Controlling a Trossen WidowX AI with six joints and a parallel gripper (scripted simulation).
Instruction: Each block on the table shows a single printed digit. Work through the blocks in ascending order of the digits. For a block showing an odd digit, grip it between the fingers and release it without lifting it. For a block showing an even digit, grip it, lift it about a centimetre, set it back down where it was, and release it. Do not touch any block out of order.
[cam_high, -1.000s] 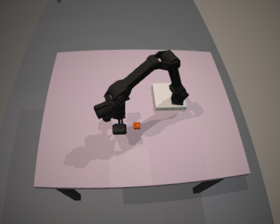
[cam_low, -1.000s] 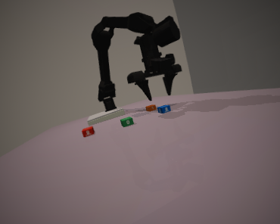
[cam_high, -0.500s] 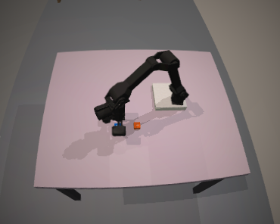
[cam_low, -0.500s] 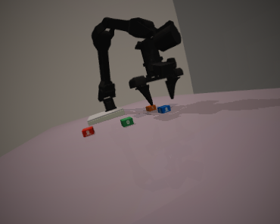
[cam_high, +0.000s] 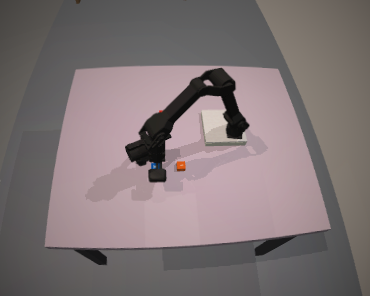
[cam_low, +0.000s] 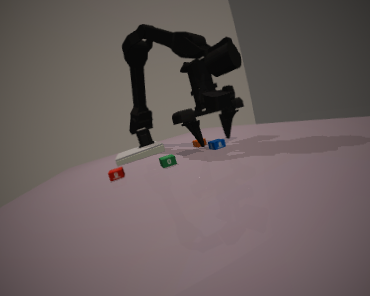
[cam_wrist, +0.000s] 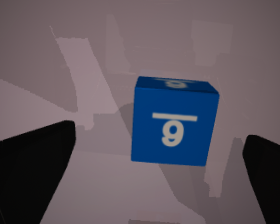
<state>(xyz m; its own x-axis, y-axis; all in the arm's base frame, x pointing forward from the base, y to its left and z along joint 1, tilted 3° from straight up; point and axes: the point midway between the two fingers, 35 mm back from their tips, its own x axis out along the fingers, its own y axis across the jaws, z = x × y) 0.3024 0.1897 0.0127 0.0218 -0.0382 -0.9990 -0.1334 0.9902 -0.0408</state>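
Now: the blue block 1 cm ahead of my gripper tip. The rest, counted from my gripper tip: orange block 9 cm behind, 2 cm to the right; then red block 26 cm to the right, 1 cm ahead; then green block 14 cm to the right, 3 cm ahead.
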